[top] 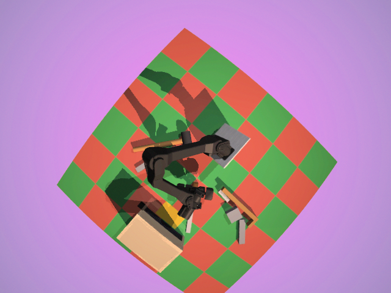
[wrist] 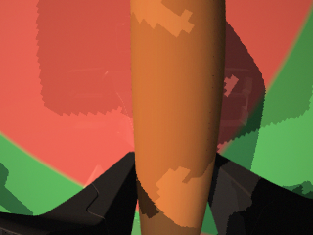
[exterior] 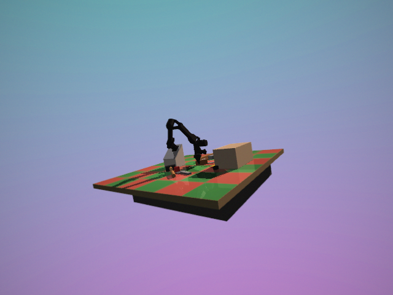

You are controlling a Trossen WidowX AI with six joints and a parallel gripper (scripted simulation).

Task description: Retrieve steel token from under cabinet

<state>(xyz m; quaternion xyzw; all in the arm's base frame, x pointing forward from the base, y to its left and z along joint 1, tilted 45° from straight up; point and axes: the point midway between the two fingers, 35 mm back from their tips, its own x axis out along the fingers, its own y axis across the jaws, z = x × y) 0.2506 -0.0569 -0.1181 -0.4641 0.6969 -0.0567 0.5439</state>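
Now: gripper tip 15 cm to the right of the pale bar and 8 cm past it. Round my gripper tip: grey block (27 cm to the left, 4 cm behind, 1 cm above); grey t-shaped tool (28 cm to the right, 6 cm ahead); red cube (24 cm to the right, 5 cm behind, 1 cm above).
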